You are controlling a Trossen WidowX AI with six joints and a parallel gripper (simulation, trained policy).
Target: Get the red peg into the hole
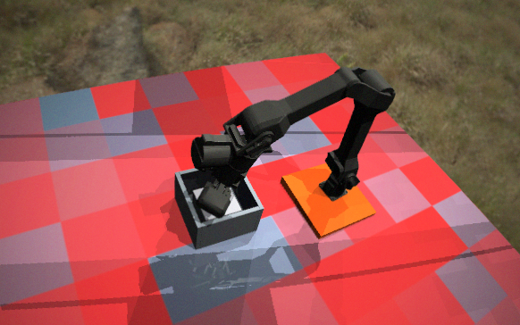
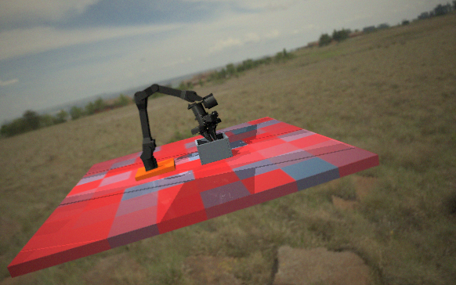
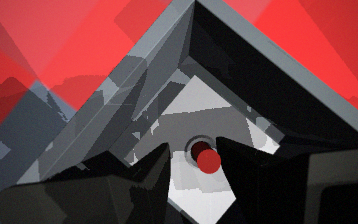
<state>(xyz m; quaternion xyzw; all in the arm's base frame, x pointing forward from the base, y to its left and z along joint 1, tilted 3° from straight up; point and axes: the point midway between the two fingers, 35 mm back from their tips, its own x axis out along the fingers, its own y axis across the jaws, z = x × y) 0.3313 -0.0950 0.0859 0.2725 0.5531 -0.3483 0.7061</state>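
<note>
The red peg lies 1 cm behind my gripper tip and 2 cm below it. From my gripper tip the other things lie so: dark grey box (1 cm behind, 6 cm below); then plate (1 cm behind, 4 cm below).
</note>
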